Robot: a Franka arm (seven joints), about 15 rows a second.
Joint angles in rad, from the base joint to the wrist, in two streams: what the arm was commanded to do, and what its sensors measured. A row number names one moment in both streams.
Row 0, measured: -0.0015, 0.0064, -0.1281, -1.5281, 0.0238, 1.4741, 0.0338
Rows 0 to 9, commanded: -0.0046, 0.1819, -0.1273, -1.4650, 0.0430, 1.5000, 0.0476; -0.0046, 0.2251, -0.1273, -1.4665, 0.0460, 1.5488, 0.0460; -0.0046, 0.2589, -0.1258, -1.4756, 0.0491, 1.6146, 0.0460; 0.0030, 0.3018, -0.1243, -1.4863, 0.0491, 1.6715, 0.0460; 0.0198, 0.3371, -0.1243, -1.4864, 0.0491, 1.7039, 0.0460; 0.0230, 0.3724, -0.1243, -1.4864, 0.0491, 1.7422, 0.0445; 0.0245, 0.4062, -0.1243, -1.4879, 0.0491, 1.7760, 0.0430; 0.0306, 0.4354, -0.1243, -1.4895, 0.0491, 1.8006, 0.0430; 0.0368, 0.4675, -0.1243, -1.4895, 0.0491, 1.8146, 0.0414; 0.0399, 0.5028, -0.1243, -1.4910, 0.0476, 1.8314, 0.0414
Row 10, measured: 0.0365, 0.4473, -0.1242, -1.5183, 0.0270, 1.8154, 0.0348
